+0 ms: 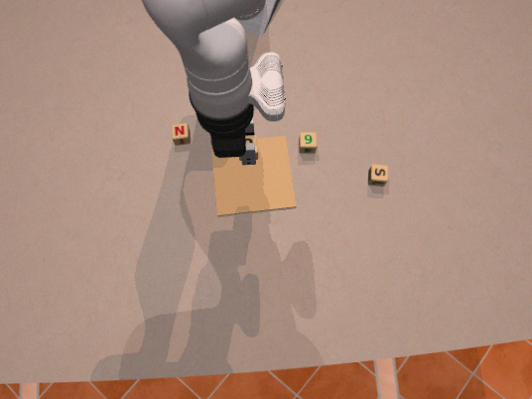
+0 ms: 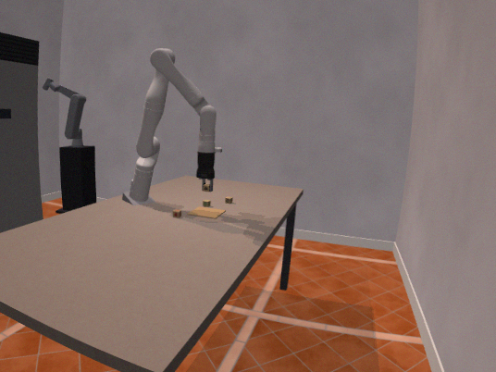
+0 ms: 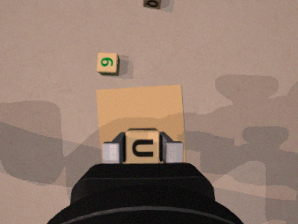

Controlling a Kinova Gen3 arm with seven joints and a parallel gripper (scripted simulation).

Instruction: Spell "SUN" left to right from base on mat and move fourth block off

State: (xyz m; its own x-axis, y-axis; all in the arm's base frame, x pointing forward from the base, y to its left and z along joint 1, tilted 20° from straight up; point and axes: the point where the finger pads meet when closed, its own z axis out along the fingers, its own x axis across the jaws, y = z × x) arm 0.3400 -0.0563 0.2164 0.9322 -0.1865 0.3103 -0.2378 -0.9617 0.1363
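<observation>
My hand is 120 mm above the mat. The rest, counted from my hand: U block (right at my hand); N block (110 mm below, 110 mm behind, 100 mm to the right); green 9 block (120 mm to the left, 110 mm below, 20 mm behind).
</observation>
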